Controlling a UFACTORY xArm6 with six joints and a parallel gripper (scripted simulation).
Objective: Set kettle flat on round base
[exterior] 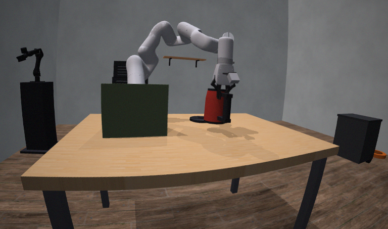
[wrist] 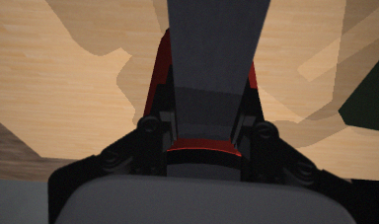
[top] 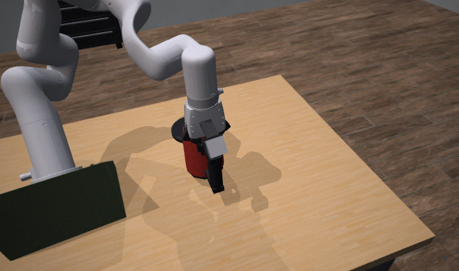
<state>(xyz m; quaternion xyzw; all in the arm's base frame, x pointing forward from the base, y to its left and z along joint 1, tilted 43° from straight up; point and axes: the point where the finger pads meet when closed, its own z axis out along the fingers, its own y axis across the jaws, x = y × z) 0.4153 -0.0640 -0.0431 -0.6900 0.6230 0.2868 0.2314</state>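
The red kettle is 30 mm to the left of my hand and 50 mm below it. Also, from my hand: round black base (10 mm behind, 300 mm to the left, 180 mm below).
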